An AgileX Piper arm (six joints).
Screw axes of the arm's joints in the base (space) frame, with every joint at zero. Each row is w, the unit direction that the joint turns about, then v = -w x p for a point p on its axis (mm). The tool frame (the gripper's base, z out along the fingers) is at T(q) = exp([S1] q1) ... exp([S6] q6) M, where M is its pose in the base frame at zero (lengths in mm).
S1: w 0 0 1 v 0 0 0
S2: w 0 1 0 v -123 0 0
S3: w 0 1 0 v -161.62 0 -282.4
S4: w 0.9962 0 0.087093 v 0 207.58 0
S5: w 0 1 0 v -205.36 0 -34.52
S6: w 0.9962 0 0.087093 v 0 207.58 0
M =
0.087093 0 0.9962 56.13
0 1 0 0
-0.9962 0 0.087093 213.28
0 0 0 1
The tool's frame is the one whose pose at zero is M.
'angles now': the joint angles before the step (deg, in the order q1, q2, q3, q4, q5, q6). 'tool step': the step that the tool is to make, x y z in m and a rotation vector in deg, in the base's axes. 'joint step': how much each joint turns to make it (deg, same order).
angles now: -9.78 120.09 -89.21 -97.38 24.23 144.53
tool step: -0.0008 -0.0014 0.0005 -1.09 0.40 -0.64
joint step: 0.00 0.00 0.00 0.00 1.03 -0.83
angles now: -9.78 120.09 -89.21 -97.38 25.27 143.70
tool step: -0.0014 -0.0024 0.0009 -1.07 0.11 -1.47
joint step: -0.01 0.00 -0.01 0.01 1.77 -0.38
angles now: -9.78 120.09 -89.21 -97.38 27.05 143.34
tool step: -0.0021 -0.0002 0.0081 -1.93 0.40 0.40
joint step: -0.01 -0.95 0.00 0.12 0.34 -2.33
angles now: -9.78 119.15 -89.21 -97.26 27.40 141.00
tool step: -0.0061 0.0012 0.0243 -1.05 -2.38 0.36
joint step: 0.00 -2.90 -0.01 0.00 -0.13 -0.81
